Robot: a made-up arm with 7 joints.
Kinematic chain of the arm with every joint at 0, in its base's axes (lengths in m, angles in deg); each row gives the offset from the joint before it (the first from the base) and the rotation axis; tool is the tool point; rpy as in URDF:
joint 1: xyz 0 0.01 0.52 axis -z
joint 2: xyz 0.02 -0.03 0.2 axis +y
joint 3: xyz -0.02 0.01 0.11 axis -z
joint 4: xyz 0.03 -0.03 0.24 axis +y
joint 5: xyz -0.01 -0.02 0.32 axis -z
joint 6: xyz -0.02 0 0.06 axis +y
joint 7: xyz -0.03 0 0.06 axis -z
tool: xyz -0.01 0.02 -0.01 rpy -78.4 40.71 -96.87
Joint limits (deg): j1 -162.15..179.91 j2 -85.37..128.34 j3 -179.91..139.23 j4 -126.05..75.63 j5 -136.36..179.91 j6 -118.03..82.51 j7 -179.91..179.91
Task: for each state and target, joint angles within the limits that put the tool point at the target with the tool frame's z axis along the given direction. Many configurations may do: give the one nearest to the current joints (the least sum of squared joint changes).
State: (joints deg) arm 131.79 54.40 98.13 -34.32 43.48 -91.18 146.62
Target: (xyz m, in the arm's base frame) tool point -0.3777 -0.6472 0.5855 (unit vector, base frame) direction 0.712 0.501 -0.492
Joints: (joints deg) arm 120.64 101.14 110.78 -0.37 55.99 -53.00 153.48
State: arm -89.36 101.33 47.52 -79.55 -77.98 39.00 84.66
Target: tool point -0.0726 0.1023 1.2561 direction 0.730 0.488 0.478
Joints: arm -72.68 52.39 21.30 -86.18 -41.69 56.83 56.93
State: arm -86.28 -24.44 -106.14 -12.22 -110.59 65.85 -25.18
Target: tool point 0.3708 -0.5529 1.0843 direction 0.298 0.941 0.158
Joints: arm -112.76 -66.24 -107.07 -18.92 -125.79 64.72 -76.77
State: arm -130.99 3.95 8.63 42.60 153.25 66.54 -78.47
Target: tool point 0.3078 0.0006 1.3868 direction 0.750 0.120 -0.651
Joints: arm -122.96 -39.15 31.35 52.07 154.42 69.90 -79.26
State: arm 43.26 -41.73 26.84 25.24 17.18 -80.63 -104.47
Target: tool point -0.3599 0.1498 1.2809 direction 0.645 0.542 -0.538
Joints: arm 34.98 -47.79 4.91 37.73 12.43 -94.45 -141.88
